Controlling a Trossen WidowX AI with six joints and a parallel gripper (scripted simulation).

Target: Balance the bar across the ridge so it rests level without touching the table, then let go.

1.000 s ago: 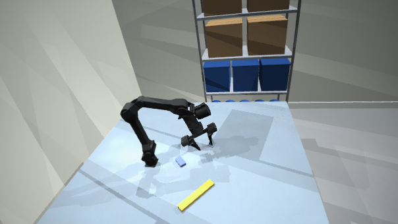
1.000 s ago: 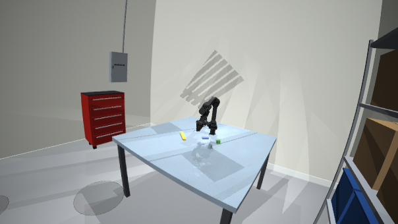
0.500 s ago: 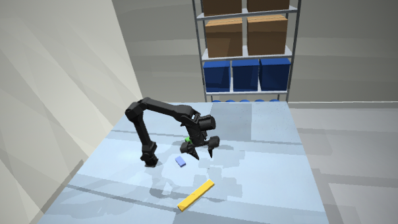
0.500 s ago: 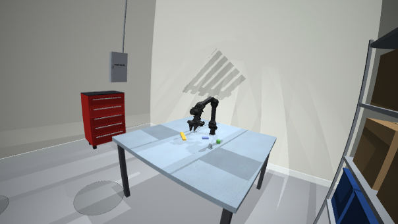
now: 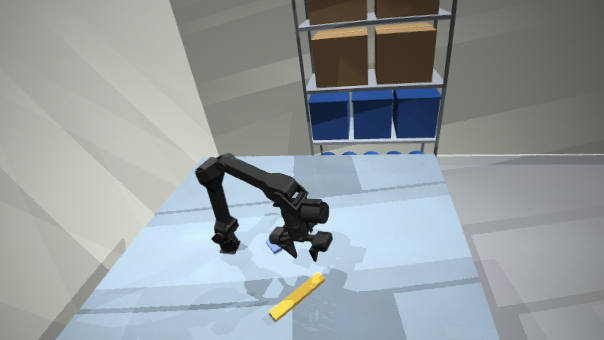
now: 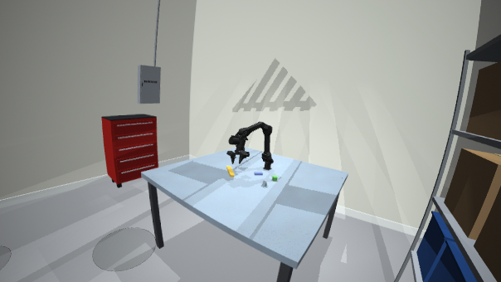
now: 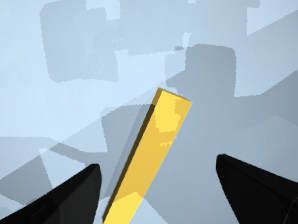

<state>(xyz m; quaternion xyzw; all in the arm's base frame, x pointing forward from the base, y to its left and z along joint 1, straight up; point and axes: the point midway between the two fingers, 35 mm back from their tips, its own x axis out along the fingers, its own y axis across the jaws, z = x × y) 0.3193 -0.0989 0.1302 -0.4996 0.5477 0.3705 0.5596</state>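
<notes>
Right now my gripper tip is 2 cm past the yellow bar, 7 cm to the left of it and 9 cm above it. Also, from my gripper tip: green cube: 14 cm behind, 28 cm to the left, 8 cm below; flat blue block: 15 cm behind, 12 cm to the left, 9 cm below.
</notes>
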